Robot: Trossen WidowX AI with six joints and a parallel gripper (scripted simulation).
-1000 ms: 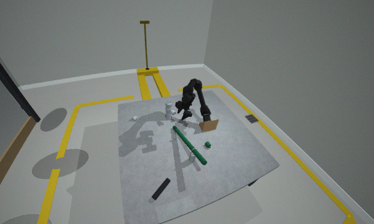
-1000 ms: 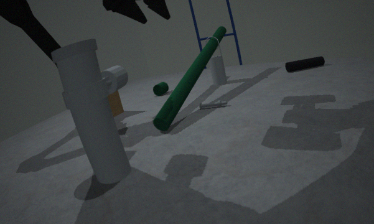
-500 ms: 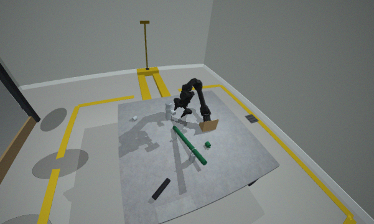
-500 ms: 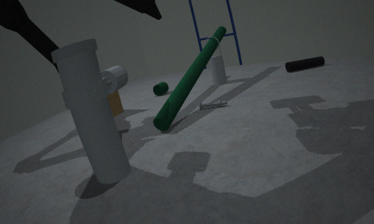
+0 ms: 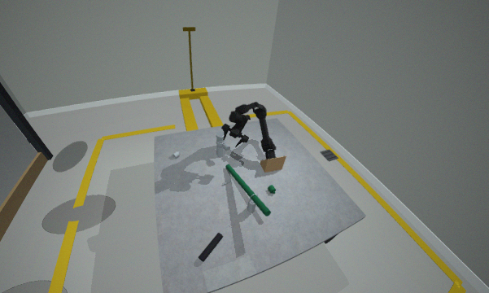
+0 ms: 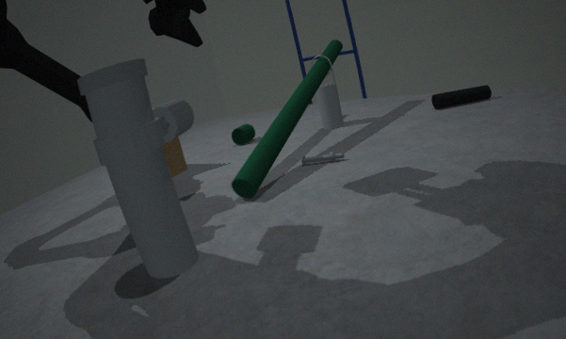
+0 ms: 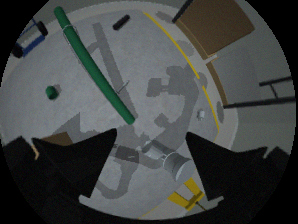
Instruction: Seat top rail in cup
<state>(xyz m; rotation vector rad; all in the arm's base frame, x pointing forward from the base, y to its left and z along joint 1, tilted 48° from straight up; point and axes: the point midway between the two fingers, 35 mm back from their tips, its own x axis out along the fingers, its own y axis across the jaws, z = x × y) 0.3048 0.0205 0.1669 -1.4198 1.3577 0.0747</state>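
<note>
Now: the grey bolt 230 mm below my gripper tip, 130 mm to the left of it and 60 mm ahead of it. Also, from my gripper tip: green pipe stub: 320 mm to the left, 210 mm below, 190 mm behind; black cylinder: 510 mm to the left, 310 mm ahead, 220 mm below.
</note>
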